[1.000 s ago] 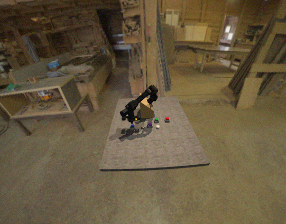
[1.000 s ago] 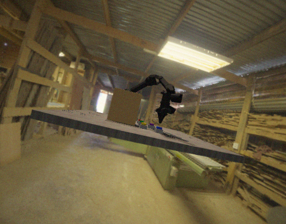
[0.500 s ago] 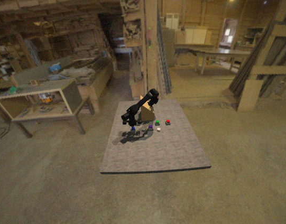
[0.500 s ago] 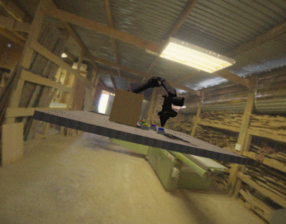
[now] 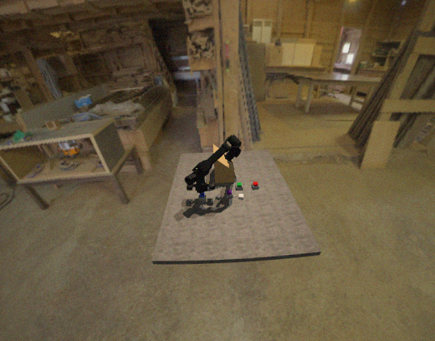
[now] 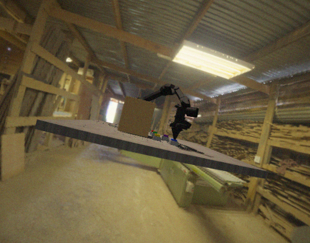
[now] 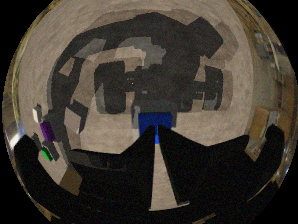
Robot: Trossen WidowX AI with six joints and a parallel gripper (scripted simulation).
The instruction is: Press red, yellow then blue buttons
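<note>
The blue button is 1 cm below my gripper tip. Also, from my gripper tip: yellow button: 10 cm behind, 6 cm to the left; purple button: 1 cm ahead, 19 cm to the left; grey block: 2 cm ahead, 11 cm to the left, 2 cm below.
</note>
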